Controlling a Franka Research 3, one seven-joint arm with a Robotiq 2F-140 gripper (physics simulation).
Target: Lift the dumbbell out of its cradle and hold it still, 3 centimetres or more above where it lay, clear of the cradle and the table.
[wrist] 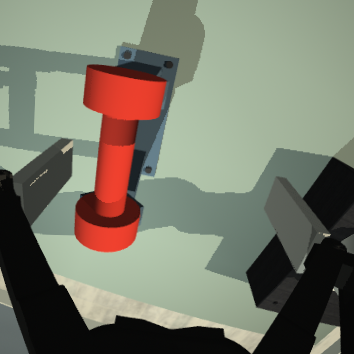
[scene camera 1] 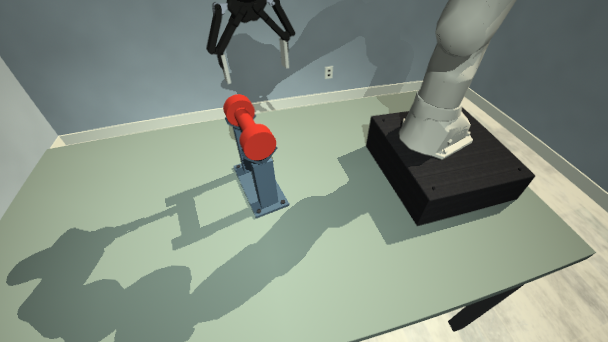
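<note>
The red dumbbell [scene camera 1: 245, 120] [wrist: 115, 170] lies level across the tops of the two uprights of the blue-grey cradle [scene camera 1: 266, 185] [wrist: 149, 132]. Its two thick round heads are joined by a thinner handle. My gripper [scene camera 1: 257, 70] [wrist: 173, 175] is wide open and empty. It hangs above the dumbbell in the scene view, apart from it. In the wrist view the dumbbell shows between the two fingers, nearer the left one, with its handle running roughly up and down the picture. The far upright is mostly hidden by the dumbbell.
The cradle's base plate sits on the pale green table [scene camera 1: 325, 300] [wrist: 235, 100]. The robot's black base block [scene camera 1: 475, 170] [wrist: 260, 280] stands right of the cradle in the scene view. The blue-grey wall [scene camera 1: 125, 75] rises behind the table. Arm shadows fall across the table top.
</note>
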